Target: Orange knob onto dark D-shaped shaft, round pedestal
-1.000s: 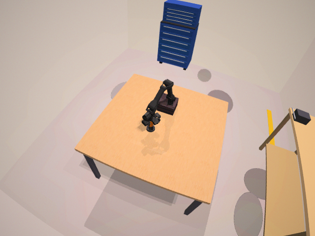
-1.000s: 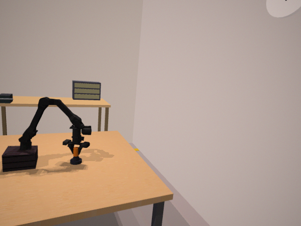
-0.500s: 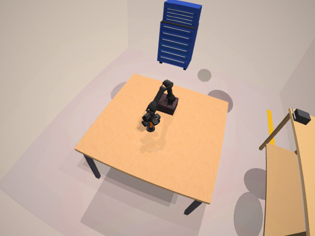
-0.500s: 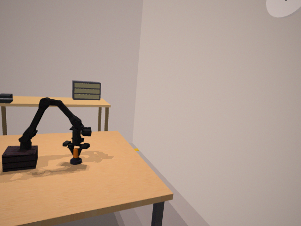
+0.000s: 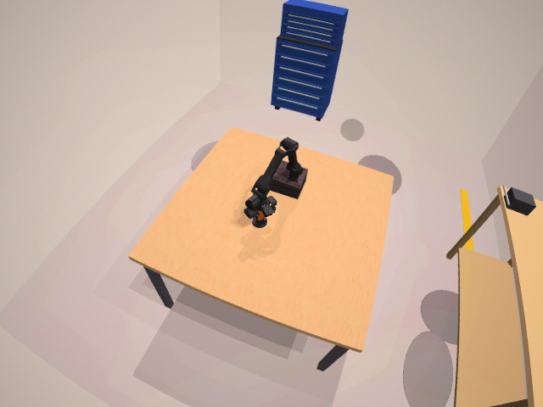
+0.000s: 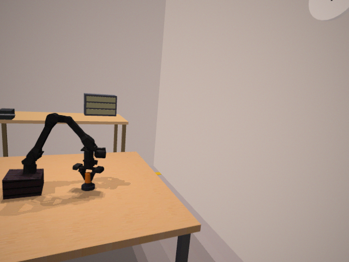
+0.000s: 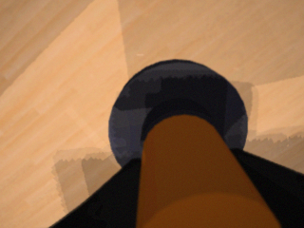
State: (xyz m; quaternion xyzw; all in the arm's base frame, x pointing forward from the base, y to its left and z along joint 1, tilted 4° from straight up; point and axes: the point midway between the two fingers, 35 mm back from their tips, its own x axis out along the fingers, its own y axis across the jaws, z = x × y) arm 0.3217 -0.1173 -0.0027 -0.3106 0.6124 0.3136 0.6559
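Right now the orange knob is 20 mm above my gripper tip. From my gripper tip the other things lie so: dark round pedestal 20 mm below.
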